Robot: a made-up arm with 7 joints.
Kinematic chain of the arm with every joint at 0, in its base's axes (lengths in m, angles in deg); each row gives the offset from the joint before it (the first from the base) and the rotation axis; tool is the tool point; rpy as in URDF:
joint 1: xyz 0 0 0.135 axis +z
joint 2: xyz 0 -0.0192 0.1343 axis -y
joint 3: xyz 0 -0.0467 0.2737 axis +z
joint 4: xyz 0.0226 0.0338 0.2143 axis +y
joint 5: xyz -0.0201 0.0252 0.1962 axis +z
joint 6: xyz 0 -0.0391 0.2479 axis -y
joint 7: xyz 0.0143 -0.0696 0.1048 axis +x
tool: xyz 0 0 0 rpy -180 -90 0
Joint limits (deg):
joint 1: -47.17..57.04
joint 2: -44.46..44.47
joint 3: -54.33..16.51
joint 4: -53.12..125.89
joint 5: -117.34..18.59
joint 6: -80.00..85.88
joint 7: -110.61..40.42
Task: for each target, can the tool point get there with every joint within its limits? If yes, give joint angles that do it. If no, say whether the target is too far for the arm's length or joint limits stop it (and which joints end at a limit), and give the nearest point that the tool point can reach.
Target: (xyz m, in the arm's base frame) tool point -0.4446 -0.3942 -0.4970
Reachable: no: joint limits stop it (at a limit: joint 1, joint 2, joint 4, joint 5) | nearest point -0.0642 -0.4695 0.1476 | short by 0.752 m
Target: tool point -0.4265 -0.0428 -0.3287
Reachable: no: joint limits stop it (at a limit: joint 1, joint 2, joint 4, joint 5) | nearest point -0.0866 -0.4265 0.1794 | short by 0.722 m
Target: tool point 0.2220 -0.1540 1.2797
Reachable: yes | joints -8.73 -9.76 -3.36 8.82 -7.27 9.12 -70.59
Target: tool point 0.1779 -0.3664 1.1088
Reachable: yes | joints -3.85 14.93 -29.14 61.80 -5.69 -1.72 -58.03
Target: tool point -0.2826 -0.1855 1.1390
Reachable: yes | joints 21.51 -2.06 4.18 -29.56 -37.71 58.84 -12.32
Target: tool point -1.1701 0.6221 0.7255
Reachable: no: too far | nearest point -0.7934 0.4218 0.6820 | short by 0.429 m
